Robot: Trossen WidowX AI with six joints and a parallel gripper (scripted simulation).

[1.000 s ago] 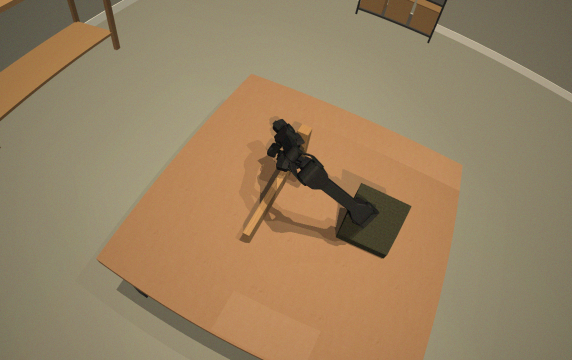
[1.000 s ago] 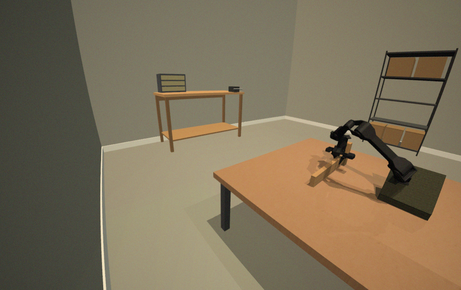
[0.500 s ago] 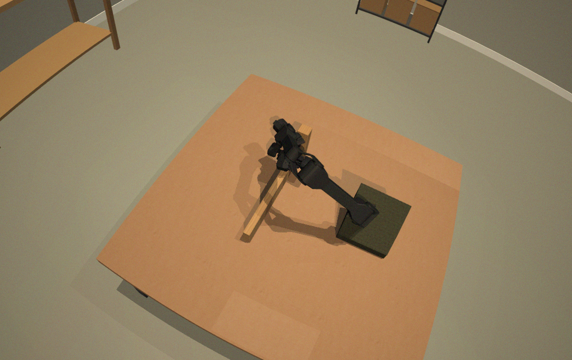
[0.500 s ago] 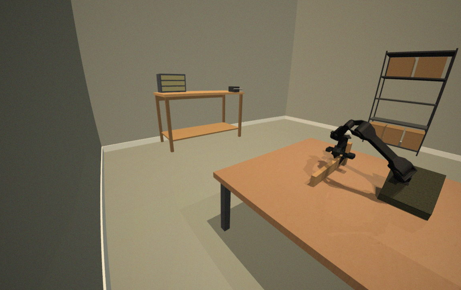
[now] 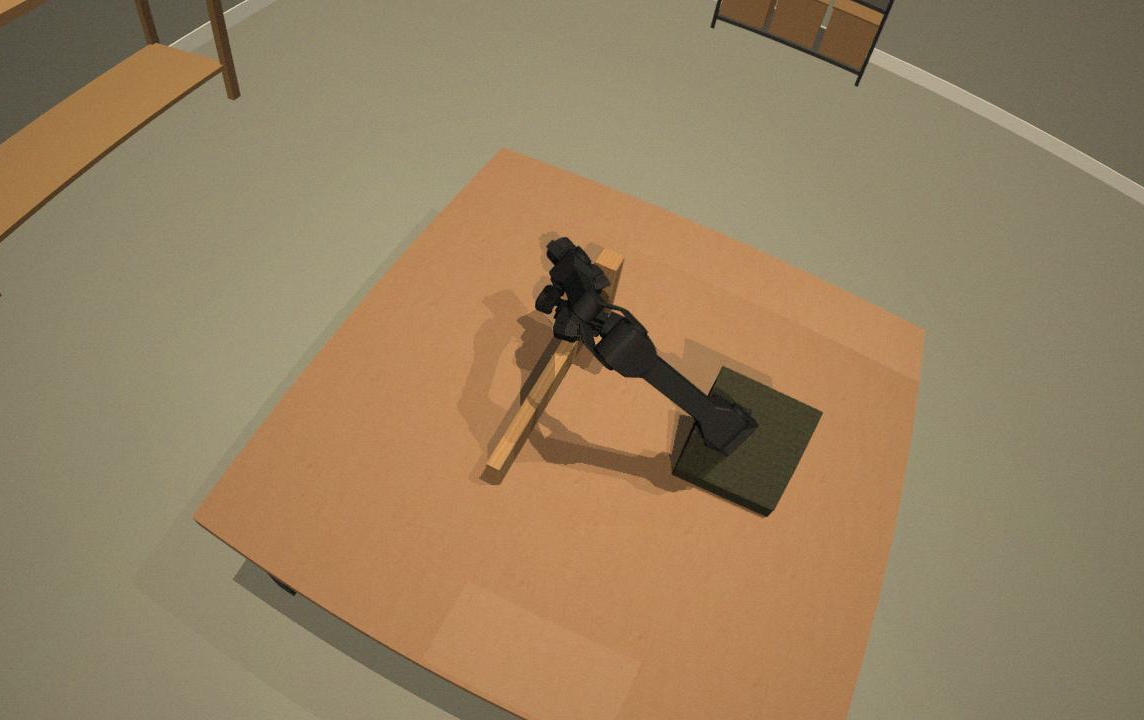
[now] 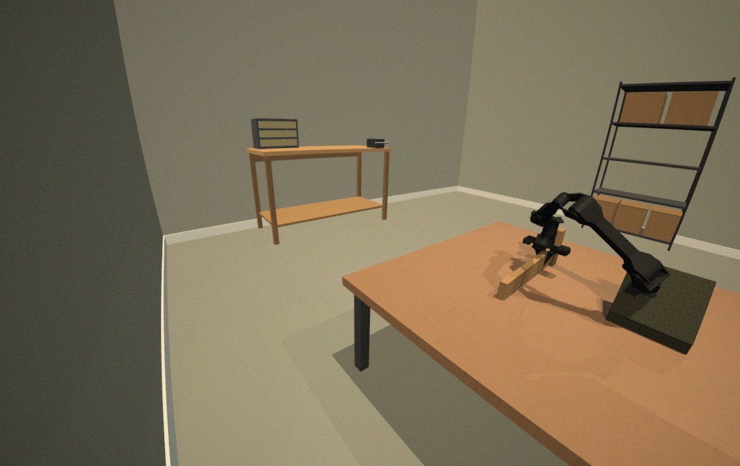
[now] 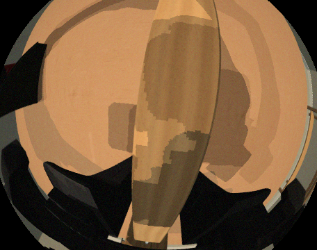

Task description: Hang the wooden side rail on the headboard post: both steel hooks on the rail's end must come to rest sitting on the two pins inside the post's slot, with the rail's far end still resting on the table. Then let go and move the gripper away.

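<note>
My gripper tip is 120 mm to the left of the wooden headboard post, 40 mm below it and 10 mm past it.
</note>
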